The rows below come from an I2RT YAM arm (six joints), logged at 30 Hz.
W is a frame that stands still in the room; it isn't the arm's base.
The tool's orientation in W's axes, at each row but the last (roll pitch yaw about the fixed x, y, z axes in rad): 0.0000, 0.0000, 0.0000; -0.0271, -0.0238, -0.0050; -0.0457, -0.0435, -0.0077; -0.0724, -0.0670, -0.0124; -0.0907, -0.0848, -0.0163; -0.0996, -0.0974, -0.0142; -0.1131, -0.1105, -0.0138; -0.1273, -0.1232, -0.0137
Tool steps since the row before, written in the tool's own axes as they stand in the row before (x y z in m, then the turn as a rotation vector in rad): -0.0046, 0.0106, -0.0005, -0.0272, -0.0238, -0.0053; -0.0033, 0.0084, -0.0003, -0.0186, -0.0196, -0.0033; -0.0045, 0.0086, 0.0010, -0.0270, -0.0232, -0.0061; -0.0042, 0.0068, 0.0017, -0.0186, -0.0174, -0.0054; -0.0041, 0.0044, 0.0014, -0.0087, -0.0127, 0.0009; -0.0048, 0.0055, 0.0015, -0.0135, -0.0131, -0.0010; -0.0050, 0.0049, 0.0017, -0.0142, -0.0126, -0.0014; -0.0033, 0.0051, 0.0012, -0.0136, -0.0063, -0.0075
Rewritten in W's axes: -0.0046, 0.0106, -0.0005, -0.0272, -0.0238, -0.0053; -0.0032, 0.0084, -0.0006, -0.0186, -0.0196, -0.0032; -0.0045, 0.0087, 0.0004, -0.0269, -0.0232, -0.0062; -0.0042, 0.0070, 0.0009, -0.0185, -0.0175, -0.0054; -0.0041, 0.0046, 0.0006, -0.0090, -0.0124, 0.0013; -0.0048, 0.0057, 0.0005, -0.0137, -0.0129, -0.0010; -0.0050, 0.0051, 0.0006, -0.0143, -0.0125, -0.0015; -0.0033, 0.0053, 0.0001, -0.0128, -0.0070, -0.0083
